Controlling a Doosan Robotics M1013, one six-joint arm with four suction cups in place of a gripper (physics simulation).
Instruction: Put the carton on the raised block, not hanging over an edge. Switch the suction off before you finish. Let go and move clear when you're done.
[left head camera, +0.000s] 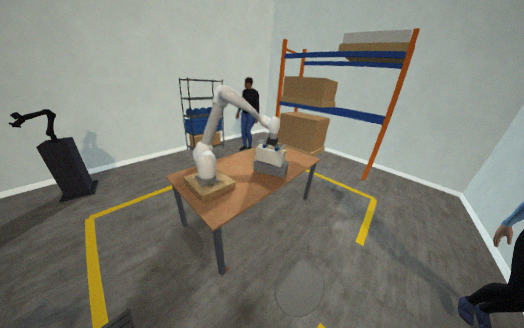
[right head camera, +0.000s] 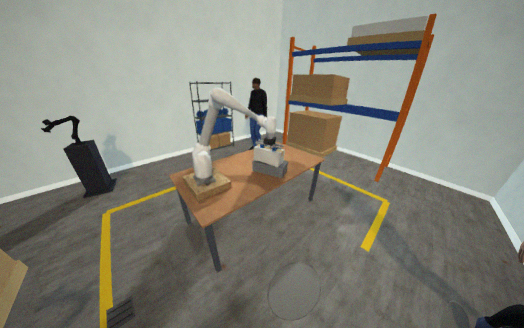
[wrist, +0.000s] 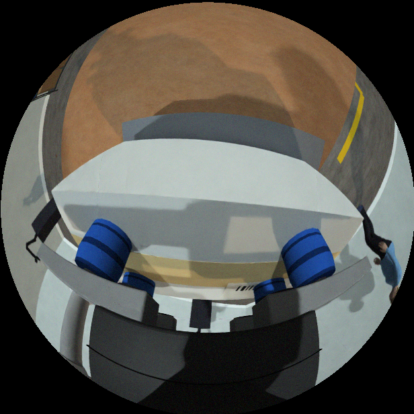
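Pixels of known places: hand, its tool point: (left head camera: 270, 149) (right head camera: 268, 148); arm's base, origin of its link: (left head camera: 207, 179) (right head camera: 204, 178).
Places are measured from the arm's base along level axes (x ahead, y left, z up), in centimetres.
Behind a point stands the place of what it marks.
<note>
The white carton (left head camera: 270, 156) @(x 65.2, y -12.6, z 13.9 cm) (right head camera: 268, 156) @(x 65.5, y -13.4, z 14.1 cm) (wrist: 200, 167) is upright over the grey raised block (left head camera: 270, 169) @(x 65.7, y -14.3, z -1.2 cm) (right head camera: 269, 169) @(x 66.3, y -15.4, z -0.8 cm) (wrist: 225, 127), its long side roughly along the block's. In both head views its underside seems to meet the block's top; a small gap cannot be ruled out. In the wrist view a strip of the block shows past the carton's side; the block's opposite edge is hidden. My suction gripper (left head camera: 271, 146) @(x 70.9, y -6.2, z 19.2 cm) (right head camera: 269, 147) @(x 70.9, y -6.2, z 19.2 cm) (wrist: 205, 260) is over the carton, its blue cups against the carton's top, and is shut on it.
The brown table (left head camera: 235, 200) @(x 11.9, y -31.3, z -8.0 cm) (right head camera: 240, 195) @(x 23.2, y -31.2, z -8.0 cm) carries the arm's wooden base (left head camera: 210, 189) @(x -3.2, y -15.3, z -0.5 cm) (right head camera: 206, 190) @(x -3.0, y -17.7, z -1.3 cm) at its near left end. Behind it stand an orange and blue rack (left head camera: 392, 110) (right head camera: 406, 105) and a person (left head camera: 248, 102) (right head camera: 257, 102). A dark pedestal (left head camera: 65, 167) (right head camera: 90, 167) stands left.
</note>
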